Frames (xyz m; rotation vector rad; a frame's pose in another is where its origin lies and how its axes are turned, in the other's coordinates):
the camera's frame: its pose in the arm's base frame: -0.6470 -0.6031 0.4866 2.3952 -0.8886 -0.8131
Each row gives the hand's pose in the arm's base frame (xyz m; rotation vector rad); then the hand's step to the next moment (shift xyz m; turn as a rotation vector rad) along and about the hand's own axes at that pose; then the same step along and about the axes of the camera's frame.
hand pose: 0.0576 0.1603 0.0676 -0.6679 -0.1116 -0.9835
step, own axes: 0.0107 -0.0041 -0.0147 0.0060 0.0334 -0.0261
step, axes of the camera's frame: 0.0143 0.0089 0.0079 0.0325 -0.0260 0.0098
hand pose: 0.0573 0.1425 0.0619 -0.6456 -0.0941 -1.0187
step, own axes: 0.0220 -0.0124 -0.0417 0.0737 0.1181 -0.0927
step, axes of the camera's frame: 0.0333 0.0214 0.0285 0.1535 -0.0654 0.0107
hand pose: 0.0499 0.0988 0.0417 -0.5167 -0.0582 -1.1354
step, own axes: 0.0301 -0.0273 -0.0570 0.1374 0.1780 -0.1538
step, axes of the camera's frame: 0.0378 0.0315 0.0498 0.2579 -0.0854 0.0197
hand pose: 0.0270 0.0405 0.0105 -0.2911 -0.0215 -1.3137
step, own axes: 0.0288 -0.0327 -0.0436 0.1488 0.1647 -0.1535
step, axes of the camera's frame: 0.0233 0.0256 0.0510 0.2597 -0.0689 0.0253
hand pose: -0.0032 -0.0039 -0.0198 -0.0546 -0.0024 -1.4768
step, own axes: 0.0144 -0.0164 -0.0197 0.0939 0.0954 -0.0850
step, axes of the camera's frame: 0.0087 0.0071 0.0271 0.1547 -0.0327 0.0126
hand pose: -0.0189 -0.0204 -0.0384 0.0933 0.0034 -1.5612
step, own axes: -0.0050 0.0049 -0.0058 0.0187 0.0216 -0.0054
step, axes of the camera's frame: 0.0013 -0.0090 -0.0008 0.0282 0.0000 -0.0070
